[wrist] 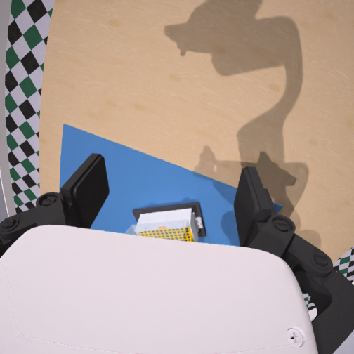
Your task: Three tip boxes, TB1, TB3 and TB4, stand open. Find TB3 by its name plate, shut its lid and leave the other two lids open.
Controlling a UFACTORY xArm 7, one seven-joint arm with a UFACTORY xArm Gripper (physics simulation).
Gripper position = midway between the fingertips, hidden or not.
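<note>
Visible: a blue mat (pixel 136 180), together with my gripper (pixel 170 179).
</note>
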